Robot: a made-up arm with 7 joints.
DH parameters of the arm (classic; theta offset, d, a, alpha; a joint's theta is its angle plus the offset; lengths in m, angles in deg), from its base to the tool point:
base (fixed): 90 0.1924 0 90
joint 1: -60.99 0 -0.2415 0
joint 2: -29.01 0.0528 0.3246 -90
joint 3: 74.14 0 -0.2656 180
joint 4: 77.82 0 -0.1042 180
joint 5: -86.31 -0.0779 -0.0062 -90
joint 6: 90 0.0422 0.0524 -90
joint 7: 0 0.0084 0.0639 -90
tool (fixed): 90 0.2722 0 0
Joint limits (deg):
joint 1: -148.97..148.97
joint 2: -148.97..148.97
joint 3: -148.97..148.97
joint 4: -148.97..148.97
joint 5: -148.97..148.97
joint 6: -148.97..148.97
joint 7: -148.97..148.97
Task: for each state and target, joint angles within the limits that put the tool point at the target. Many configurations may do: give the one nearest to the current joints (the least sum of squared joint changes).
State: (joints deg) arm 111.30 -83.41 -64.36 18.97 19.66 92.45 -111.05
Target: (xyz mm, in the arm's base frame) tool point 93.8 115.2 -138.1
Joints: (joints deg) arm 101.00 -56.87 -70.22 14.23 8.86 124.78 -109.27
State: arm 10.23 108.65 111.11 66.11 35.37 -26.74 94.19
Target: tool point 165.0 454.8 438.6
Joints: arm -18.27 95.05 116.54 52.84 41.30 -14.23 82.64
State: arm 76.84 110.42 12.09 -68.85 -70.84 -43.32 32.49
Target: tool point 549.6 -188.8 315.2
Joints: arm 76.89 113.00 22.73 -78.29 -61.83 -43.08 26.41
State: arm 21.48 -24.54 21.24 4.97 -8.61 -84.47 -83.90
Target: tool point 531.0 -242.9 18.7
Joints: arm 10.98 -18.79 -4.59 -3.33 17.74 -99.06 -102.12
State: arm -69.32 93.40 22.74 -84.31 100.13 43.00 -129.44
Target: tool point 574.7 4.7 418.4
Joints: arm -78.80 76.16 -0.15 -78.40 100.96 54.89 -136.28
